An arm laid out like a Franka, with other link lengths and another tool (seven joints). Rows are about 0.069 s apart.
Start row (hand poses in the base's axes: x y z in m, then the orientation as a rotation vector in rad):
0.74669, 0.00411, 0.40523, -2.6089, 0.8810, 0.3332
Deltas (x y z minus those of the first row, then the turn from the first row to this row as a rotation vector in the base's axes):
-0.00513, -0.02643, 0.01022, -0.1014, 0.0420, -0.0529
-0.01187, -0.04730, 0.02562, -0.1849, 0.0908, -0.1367
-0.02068, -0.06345, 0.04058, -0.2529, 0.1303, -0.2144
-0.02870, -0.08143, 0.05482, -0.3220, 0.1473, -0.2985
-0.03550, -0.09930, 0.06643, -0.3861, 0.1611, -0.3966
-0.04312, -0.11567, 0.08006, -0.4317, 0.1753, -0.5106
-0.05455, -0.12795, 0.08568, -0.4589, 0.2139, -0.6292
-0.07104, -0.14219, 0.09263, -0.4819, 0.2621, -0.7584
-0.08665, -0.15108, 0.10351, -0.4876, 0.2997, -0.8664
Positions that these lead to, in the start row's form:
0.74156, -0.02232, 0.41545, -2.6741, 1.0039, 0.3384
0.73482, -0.04319, 0.43085, -2.6993, 1.1658, 0.3503
0.72601, -0.05934, 0.44581, -2.7069, 1.3127, 0.3562
0.71799, -0.07732, 0.46005, -2.7039, 1.4624, 0.3264
0.71119, -0.09519, 0.47166, 2.6692, -1.6225, -0.2869
0.70357, -0.11156, 0.48529, 2.5438, -1.7546, -0.2441
0.69214, -0.12384, 0.49091, 2.4080, -1.8926, -0.2433
0.67565, -0.13808, 0.49786, 2.2526, -2.0346, -0.2526
0.66004, -0.14697, 0.50874, 2.1263, -2.1518, -0.2630

